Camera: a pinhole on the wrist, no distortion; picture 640 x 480 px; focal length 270.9 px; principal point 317.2 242.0 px. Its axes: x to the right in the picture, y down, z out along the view. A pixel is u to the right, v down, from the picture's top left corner.
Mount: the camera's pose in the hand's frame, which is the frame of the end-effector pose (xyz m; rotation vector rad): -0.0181 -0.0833 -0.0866 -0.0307 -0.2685 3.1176
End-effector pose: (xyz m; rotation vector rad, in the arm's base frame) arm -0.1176 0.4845 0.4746 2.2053 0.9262 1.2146
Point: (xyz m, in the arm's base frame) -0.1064 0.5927 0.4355
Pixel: 108 221
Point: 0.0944 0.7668 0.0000
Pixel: 287 371
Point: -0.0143 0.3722 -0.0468
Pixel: 491 285
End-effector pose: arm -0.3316 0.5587 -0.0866 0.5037 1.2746 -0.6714
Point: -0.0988 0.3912 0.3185
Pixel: 507 122
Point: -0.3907 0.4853 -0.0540
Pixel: 337 225
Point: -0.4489 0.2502 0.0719
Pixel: 403 408
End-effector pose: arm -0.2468 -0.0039 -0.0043 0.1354 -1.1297 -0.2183
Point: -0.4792 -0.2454 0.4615
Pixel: 95 233
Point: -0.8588 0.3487 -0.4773
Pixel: outside the picture
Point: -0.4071 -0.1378 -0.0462
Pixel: 374 285
